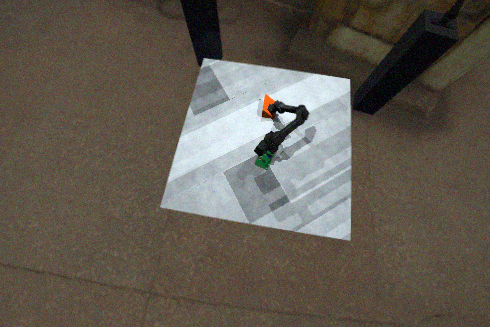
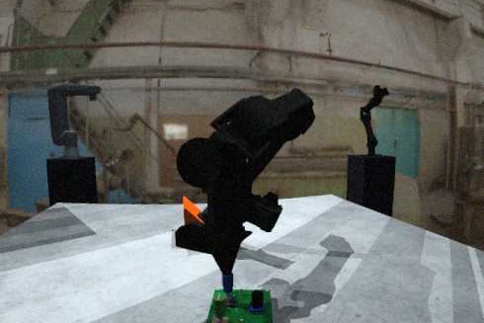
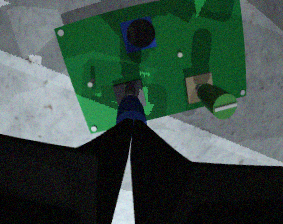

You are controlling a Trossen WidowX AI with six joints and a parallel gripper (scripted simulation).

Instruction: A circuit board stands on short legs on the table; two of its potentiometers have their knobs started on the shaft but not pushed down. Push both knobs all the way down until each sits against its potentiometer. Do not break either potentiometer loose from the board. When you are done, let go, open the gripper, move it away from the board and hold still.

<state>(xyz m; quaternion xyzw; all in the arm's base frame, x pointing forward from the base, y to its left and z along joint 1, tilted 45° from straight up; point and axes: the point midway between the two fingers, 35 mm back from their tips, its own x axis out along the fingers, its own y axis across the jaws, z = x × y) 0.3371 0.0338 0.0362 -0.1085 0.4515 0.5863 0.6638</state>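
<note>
Now: gripper tip 6 cm short of the green knob, 1 cm to the left of it and 2 cm above it. From my gripper tip the other things lie so: blue knob: 2 cm below.
</note>
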